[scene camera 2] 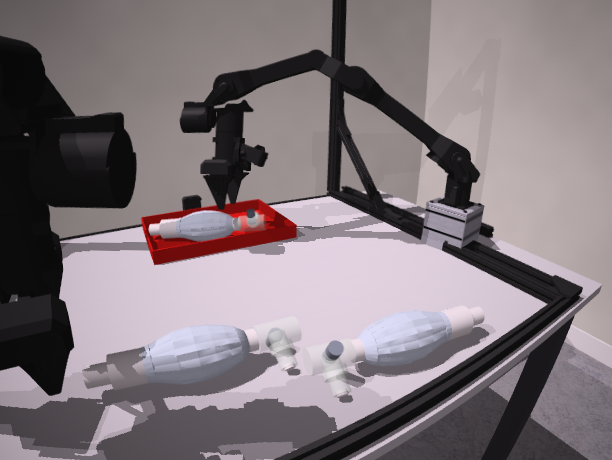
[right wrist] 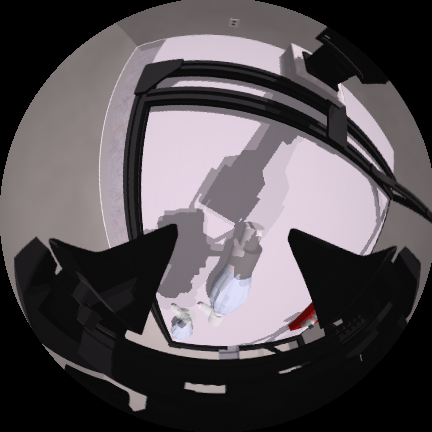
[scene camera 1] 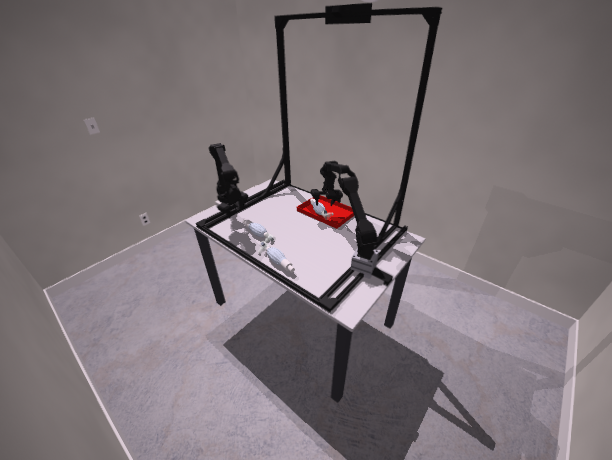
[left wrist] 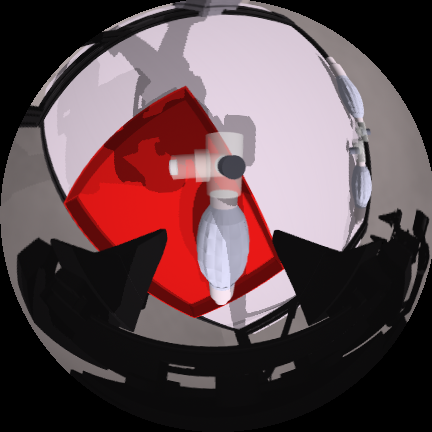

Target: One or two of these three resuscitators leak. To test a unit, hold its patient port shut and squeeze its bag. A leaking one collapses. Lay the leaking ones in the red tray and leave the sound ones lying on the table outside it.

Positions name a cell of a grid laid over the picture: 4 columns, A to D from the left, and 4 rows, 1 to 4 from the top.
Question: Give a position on a resuscitator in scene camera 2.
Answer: At C3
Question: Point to a red tray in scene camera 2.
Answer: B2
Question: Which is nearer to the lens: the red tray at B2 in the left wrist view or the resuscitator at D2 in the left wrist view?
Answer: The red tray.
